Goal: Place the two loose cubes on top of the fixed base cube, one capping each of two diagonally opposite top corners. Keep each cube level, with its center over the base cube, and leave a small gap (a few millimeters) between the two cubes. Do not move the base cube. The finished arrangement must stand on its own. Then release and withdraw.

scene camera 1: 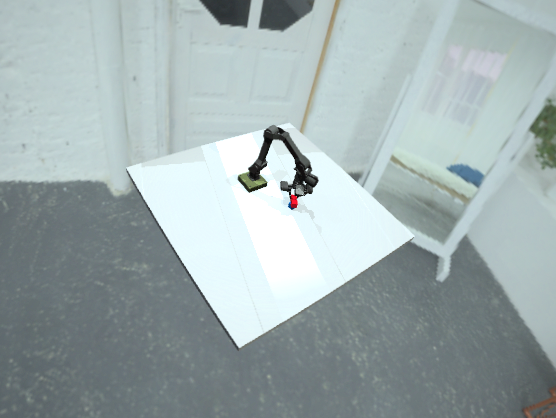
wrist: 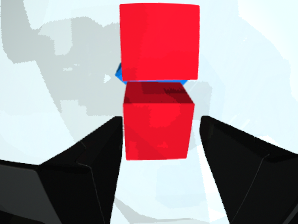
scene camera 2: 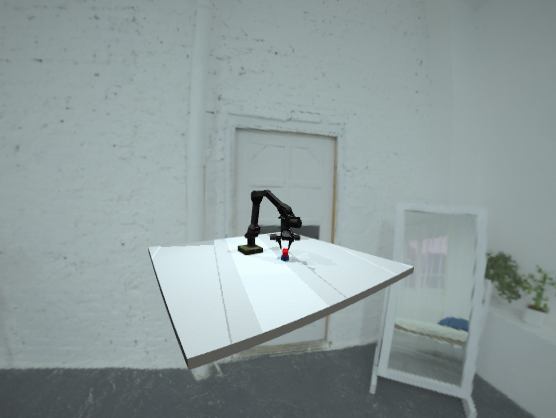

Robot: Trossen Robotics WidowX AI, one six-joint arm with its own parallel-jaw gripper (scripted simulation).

Observation:
I see my gripper (wrist: pixel 162 124), a red cube (wrist: pixel 153 47) and a red cube (wrist: pixel 158 115).

